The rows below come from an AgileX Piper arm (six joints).
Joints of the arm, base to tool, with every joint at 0 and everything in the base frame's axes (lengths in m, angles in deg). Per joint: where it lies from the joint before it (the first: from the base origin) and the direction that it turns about. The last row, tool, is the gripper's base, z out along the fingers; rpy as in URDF.
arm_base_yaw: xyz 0 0 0.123 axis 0 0 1
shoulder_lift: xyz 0 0 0 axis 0 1 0
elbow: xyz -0.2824 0 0.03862 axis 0 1 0
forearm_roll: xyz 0.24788 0 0.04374 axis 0.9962 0 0.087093
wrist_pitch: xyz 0 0 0 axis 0 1 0
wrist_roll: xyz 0.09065 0 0.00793 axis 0.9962 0 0.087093
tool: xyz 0 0 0 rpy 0 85.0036 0
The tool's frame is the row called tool.
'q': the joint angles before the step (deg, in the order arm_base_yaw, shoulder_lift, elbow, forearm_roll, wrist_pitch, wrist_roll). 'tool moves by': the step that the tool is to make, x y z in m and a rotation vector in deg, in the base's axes. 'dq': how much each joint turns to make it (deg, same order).
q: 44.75 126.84 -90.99 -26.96 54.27 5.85
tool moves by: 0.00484 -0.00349 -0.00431 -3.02 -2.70 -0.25
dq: 0.00 0.92 0.00 -5.01 0.52 2.90
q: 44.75 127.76 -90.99 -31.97 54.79 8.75
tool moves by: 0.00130 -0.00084 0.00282 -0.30 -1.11 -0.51
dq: 0.00 -0.21 -0.10 -1.24 0.30 1.15
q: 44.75 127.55 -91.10 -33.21 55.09 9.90
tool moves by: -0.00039 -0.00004 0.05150 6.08 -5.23 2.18
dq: -0.18 -6.65 -0.11 0.43 -2.34 -1.64
